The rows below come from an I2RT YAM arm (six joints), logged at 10 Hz.
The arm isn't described. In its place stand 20 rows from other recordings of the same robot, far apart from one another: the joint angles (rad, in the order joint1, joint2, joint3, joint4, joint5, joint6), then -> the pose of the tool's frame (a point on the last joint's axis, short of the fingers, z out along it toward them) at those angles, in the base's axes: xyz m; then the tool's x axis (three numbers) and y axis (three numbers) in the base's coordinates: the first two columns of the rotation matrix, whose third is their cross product.
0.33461 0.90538 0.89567 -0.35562 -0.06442 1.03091 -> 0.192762 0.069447 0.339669 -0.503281 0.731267 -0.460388 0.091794 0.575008 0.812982
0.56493 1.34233 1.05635 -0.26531 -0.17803 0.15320 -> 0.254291 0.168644 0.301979 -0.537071 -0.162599 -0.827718 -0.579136 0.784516 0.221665
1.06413 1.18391 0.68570 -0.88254 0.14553 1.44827 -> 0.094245 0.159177 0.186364 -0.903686 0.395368 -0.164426 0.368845 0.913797 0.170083
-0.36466 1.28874 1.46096 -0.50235 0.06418 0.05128 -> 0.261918 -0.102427 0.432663 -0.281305 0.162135 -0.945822 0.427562 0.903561 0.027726
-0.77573 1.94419 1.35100 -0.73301 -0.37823 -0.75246 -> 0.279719 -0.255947 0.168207 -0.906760 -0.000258 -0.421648 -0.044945 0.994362 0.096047
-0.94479 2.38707 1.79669 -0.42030 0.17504 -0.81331 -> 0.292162 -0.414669 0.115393 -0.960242 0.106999 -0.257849 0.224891 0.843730 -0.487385
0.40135 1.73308 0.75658 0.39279 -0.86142 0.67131 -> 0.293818 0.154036 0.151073 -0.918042 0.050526 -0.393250 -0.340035 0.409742 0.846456
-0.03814 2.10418 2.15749 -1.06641 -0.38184 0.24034 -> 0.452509 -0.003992 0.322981 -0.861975 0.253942 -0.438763 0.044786 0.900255 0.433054
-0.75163 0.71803 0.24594 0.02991 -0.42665 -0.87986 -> 0.129027 -0.100430 0.183679 -0.467690 -0.523166 -0.712434 -0.018921 0.811761 -0.583684
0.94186 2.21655 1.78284 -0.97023 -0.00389 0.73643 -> 0.261444 0.359616 0.167753 -0.973171 -0.196021 -0.120470 -0.209753 0.971040 0.114391
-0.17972 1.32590 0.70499 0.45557 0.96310 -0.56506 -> 0.273422 -0.079380 0.260366 -0.618038 -0.198459 -0.760686 0.672369 0.367961 -0.642281
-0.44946 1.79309 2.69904 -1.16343 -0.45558 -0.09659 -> 0.263146 -0.109548 0.573854 -0.228954 0.014292 -0.973332 -0.015208 0.999718 0.018256
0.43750 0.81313 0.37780 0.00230 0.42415 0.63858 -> 0.171647 0.064110 0.211701 -0.333665 0.443659 -0.831766 0.188214 0.895918 0.402375
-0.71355 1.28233 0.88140 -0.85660 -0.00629 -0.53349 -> 0.172267 -0.148838 0.221953 -0.951399 0.151023 -0.268387 0.196527 0.968713 -0.151564
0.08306 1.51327 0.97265 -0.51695 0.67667 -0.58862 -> 0.296553 0.002319 0.213769 -0.856260 -0.505662 -0.105478 -0.280980 0.627302 -0.726321
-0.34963 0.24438 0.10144 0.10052 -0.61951 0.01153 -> 0.117737 -0.020926 0.197497 -0.042907 0.025636 -0.998750 -0.265648 0.963392 0.036141
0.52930 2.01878 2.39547 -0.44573 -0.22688 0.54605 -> 0.383110 0.233388 0.489867 -0.406973 0.348156 -0.844488 -0.555052 0.639997 0.531339
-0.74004 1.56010 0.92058 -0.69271 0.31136 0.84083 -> 0.195764 -0.193534 0.174579 0.039696 0.924377 -0.379410 0.998392 -0.052072 -0.022407
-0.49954 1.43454 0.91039 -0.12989 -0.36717 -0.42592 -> 0.279448 -0.137937 0.239146 -0.567738 -0.129484 -0.812962 -0.041238 0.990786 -0.129008
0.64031 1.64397 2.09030 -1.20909 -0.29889 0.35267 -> 0.244327 0.195103 0.462039 -0.776129 -0.166606 -0.608166 -0.504642 0.742416 0.440630
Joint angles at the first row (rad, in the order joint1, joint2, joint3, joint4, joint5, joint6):
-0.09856, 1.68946, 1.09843, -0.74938, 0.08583, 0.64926
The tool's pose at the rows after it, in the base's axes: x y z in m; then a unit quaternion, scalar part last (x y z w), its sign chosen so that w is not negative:
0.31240 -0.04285 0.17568 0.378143 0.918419 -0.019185 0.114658
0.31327 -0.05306 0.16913 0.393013 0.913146 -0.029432 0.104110
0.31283 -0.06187 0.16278 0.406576 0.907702 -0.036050 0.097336
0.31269 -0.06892 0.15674 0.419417 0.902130 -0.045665 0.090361
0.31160 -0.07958 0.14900 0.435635 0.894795 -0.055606 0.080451
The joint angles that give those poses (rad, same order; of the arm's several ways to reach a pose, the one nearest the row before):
-0.12542, 1.71311, 1.09884, -0.74413, 0.09662, 0.64543
-0.15568, 1.74000, 1.10450, -0.74708, 0.10826, 0.64696
-0.18237, 1.75927, 1.10141, -0.73975, 0.11572, 0.64982
-0.20250, 1.77984, 1.10140, -0.73642, 0.13024, 0.65769
-0.23424, 1.80570, 1.10104, -0.73208, 0.14329, 0.66228

